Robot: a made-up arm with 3 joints. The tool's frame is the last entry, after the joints.
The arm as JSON. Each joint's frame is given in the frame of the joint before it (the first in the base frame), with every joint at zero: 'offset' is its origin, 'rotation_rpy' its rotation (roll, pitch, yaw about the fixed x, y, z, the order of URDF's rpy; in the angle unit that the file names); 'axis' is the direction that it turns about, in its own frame. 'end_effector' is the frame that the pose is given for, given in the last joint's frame.
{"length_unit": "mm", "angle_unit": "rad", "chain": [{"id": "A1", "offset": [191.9, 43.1, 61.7], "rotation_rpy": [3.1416, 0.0, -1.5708], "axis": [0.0, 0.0, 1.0]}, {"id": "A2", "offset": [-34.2, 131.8, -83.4], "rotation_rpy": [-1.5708, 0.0, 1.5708], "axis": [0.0, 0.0, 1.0]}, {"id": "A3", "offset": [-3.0, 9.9, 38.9], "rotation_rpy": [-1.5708, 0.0, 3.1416], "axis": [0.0, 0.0, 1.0]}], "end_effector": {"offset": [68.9, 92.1, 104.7], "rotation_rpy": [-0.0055, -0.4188, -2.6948]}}
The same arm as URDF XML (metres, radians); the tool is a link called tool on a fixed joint. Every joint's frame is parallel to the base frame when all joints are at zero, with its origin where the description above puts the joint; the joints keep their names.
<robot name="arm">
  <joint name="A1" type="continuous">
    <parent link="base_link"/>
    <child link="link1"/>
    <origin xyz="0.1919 0.0431 0.0617" rpy="0 0 0"/>
    <axis xyz="0 0 -1"/>
  </joint>
  <joint name="A2" type="continuous">
    <parent link="link1"/>
    <child link="link2"/>
    <origin xyz="-0.1318 0.0342 0.0834" rpy="0 0 0"/>
    <axis xyz="0 1 0"/>
  </joint>
  <joint name="A3" type="continuous">
    <parent link="link2"/>
    <child link="link3"/>
    <origin xyz="0.003 0.0389 0.0099" rpy="0 0 0"/>
    <axis xyz="0 0 -1"/>
  </joint>
  <joint name="tool_joint" type="fixed">
    <parent link="link3"/>
    <child link="tool"/>
    <origin xyz="0.0689 -0.0921 -0.1047" rpy="3.1361 0.4188 2.6948"/>
  </joint>
  <link name="base_link"/>
  <link name="link1"/>
  <link name="link2"/>
  <link name="link3"/>
  <link name="tool"/>
</robot>

